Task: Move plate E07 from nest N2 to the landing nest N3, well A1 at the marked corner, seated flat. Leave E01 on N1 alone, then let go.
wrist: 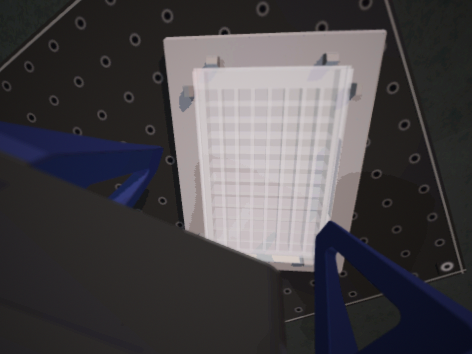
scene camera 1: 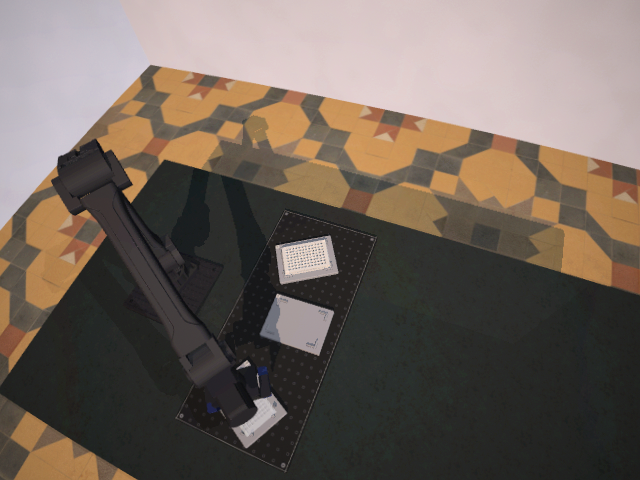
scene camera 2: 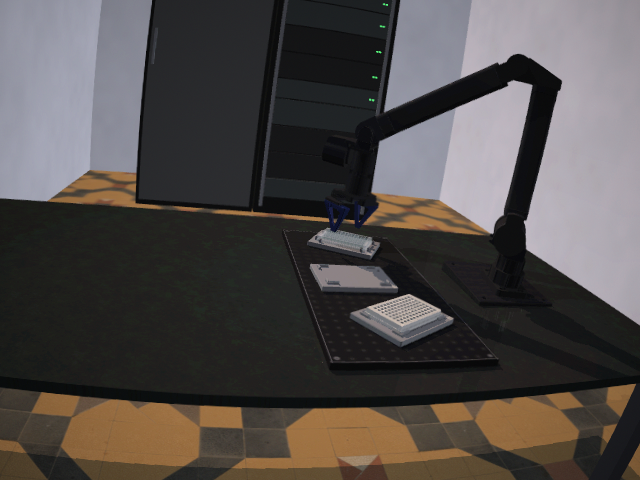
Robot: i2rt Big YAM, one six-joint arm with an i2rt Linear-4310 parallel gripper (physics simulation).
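A clear well plate (scene camera 1: pixel 260 417) (scene camera 2: pixel 345 240) (wrist: pixel 270 150) sits between the corner posts of a pale nest (scene camera 1: pixel 253 440) (scene camera 2: pixel 371 253) (wrist: pixel 275 49). My gripper (scene camera 1: pixel 238 395) (scene camera 2: pixel 346 227) (wrist: pixel 244 195) is open and empty, a little above this plate. In the wrist view its blue fingertips are spread either side of the plate's lower part. A bare pale nest (scene camera 1: pixel 298 325) (scene camera 2: pixel 354 279) lies in the middle. An off-white plate (scene camera 1: pixel 306 256) (scene camera 2: pixel 404 311) sits on a third nest (scene camera 1: pixel 310 279) (scene camera 2: pixel 376 329). Plate and nest names cannot be read, and no A1 mark can be made out.
The three nests stand in a row on a black perforated board (scene camera 1: pixel 310 382) (scene camera 2: pixel 356 353) (wrist: pixel 90 100) with a thin raised edge. The arm's base plate (scene camera 1: pixel 206 273) (scene camera 2: pixel 470 286) is beside the board. A dark rack cabinet (scene camera 2: pixel 206 103) stands behind the table.
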